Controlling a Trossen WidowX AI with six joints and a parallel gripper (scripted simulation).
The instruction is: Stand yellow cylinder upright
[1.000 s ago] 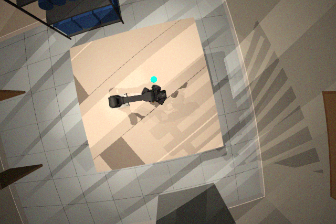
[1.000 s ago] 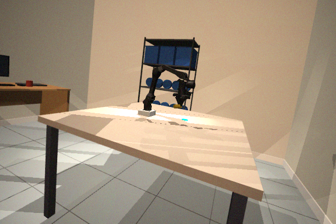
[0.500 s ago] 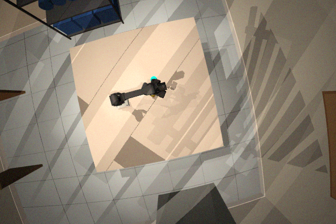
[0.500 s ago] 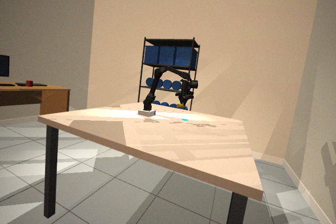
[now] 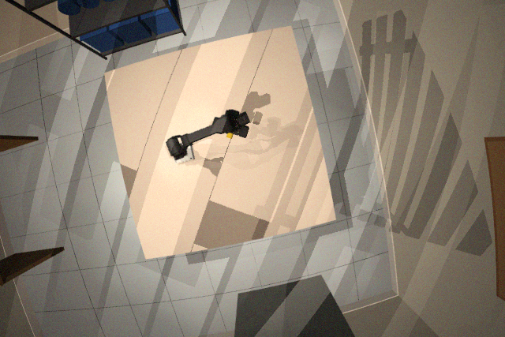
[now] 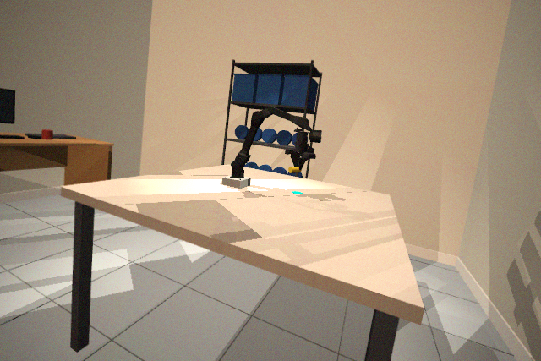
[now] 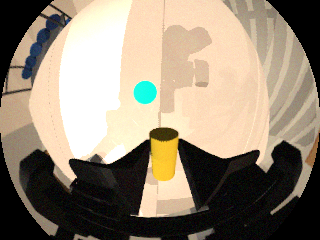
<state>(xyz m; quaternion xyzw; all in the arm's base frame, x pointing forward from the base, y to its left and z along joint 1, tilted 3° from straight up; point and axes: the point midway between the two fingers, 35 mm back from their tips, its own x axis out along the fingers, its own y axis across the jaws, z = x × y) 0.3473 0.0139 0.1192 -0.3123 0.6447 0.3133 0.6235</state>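
The cyan circle lies 14 cm below my gripper tip, 7 cm to the left of it and 1 cm ahead of it. The rest, counted from my gripper tip: yellow tall cylinder (2 cm to the right, 1 cm behind).
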